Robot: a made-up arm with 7 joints.
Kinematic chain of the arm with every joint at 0, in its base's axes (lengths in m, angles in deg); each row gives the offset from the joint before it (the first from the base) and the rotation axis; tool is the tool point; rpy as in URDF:
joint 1: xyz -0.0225 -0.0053 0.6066 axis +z
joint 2: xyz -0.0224 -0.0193 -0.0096 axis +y
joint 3: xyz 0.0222 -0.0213 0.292 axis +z
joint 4: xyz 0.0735 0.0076 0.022 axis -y
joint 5: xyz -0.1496 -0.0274 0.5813 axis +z
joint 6: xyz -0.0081 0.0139 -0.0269 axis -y
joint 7: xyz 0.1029 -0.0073 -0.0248 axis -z
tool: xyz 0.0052 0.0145 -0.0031 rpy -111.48 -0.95 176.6
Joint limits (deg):
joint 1: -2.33..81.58
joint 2: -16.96..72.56
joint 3: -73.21..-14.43
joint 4: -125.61..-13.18
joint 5: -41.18..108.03
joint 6: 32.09..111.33
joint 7: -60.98..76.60
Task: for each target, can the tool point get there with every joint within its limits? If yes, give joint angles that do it. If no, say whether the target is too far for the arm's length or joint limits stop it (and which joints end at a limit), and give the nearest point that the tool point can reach.
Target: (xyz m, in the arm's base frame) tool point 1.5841 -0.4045 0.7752
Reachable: no: too far | nearest point 0.9542 -0.2480 0.7081 | short by 0.653 m
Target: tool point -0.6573 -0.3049 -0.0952
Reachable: no: joint limits stop it (at a limit: joint 1, joint 2, joint 4) | nearest point 0.0995 -0.3708 0.0840 | short by 0.780 m
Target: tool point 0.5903 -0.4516 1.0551
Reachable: yes | joints 11.26 23.49 -66.49 -68.53 48.32 40.33 -40.57
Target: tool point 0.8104 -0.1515 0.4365
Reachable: yes | joints 25.86 57.16 -42.44 -79.29 -1.79 57.60 -24.95
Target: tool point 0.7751 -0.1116 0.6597
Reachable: yes | joints 50.04 38.61 -63.65 -95.74 -18.98 59.32 -39.62
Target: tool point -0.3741 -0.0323 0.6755
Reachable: no: joint limits stop it (at a limit: joint 1, joint 2, joint 3, joint 4, joint 6) | nearest point -0.0204 -0.6168 0.4573 | short by 0.717 m
